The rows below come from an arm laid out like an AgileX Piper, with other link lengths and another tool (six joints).
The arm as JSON. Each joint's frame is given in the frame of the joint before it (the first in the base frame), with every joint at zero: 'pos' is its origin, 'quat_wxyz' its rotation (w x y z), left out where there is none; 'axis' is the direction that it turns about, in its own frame. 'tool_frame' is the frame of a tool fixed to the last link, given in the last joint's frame.
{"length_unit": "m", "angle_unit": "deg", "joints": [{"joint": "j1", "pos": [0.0, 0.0, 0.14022], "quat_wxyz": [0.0, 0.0, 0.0, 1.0], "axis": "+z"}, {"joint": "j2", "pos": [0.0, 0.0, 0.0], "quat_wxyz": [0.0, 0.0, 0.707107, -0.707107], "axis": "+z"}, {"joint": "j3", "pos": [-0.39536, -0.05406, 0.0], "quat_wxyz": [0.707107, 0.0, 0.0, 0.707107], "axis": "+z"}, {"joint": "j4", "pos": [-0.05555, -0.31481, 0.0], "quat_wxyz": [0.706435, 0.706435, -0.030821, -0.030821], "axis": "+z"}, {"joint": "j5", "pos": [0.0, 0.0, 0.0], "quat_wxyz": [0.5, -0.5, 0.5, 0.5], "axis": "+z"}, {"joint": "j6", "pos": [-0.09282, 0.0, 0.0], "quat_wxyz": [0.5, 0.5, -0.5, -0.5], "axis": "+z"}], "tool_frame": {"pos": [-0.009, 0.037, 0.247], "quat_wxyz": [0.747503, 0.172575, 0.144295, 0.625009]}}
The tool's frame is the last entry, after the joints.
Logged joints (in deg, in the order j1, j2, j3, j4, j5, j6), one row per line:
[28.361, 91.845, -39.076, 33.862, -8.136, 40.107]
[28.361, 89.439, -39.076, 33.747, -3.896, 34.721]
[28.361, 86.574, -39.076, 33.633, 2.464, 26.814]
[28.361, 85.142, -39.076, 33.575, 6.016, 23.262]
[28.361, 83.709, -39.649, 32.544, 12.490, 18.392]
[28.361, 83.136, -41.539, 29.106, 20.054, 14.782]
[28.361, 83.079, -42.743, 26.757, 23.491, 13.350]
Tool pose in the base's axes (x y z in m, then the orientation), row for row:
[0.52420, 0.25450, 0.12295, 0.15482, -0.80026, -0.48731, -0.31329]
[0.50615, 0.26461, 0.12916, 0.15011, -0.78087, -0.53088, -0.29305]
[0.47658, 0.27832, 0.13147, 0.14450, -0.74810, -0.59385, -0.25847]
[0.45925, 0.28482, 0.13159, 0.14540, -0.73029, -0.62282, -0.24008]
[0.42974, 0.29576, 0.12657, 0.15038, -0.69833, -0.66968, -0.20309]
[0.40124, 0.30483, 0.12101, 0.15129, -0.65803, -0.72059, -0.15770]
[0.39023, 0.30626, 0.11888, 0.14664, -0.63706, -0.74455, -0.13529]
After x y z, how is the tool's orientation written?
As a quaternion, w x y z.
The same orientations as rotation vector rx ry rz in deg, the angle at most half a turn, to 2 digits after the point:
[-131.38, -80.00, -51.43]
[-128.53, -87.38, -48.24]
[-123.52, -98.05, -42.68]
[-120.52, -102.79, -39.62]
[-114.93, -110.21, -33.42]
[-108.24, -118.53, -25.94]
[-105.06, -122.79, -22.31]

